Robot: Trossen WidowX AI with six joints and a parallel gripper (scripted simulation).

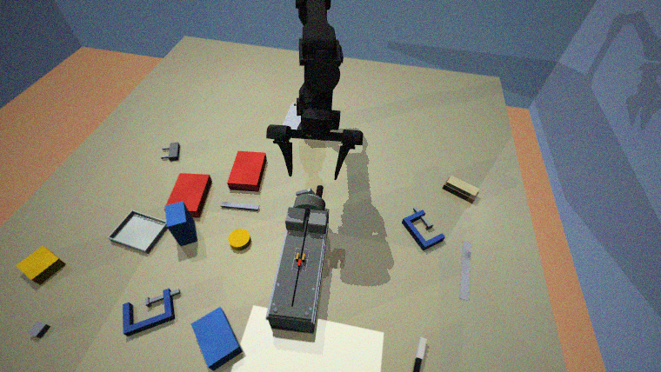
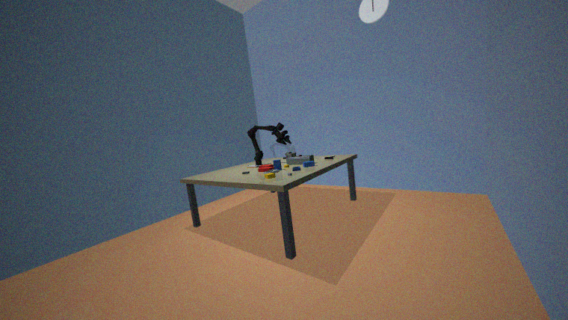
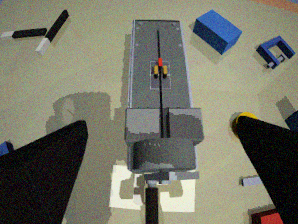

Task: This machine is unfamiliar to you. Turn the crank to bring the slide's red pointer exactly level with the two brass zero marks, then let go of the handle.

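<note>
The dark crank handle lies 60 mm behind my gripper tip, 10 mm to the right of it and 140 mm below it. Round my gripper tip: tan block 250 mm behind, 340 mm to the left, 190 mm below; then red pointer 130 mm ahead, 20 mm to the left, 120 mm below; then grey strip 10 mm behind, 370 mm to the left, 200 mm below.
</note>
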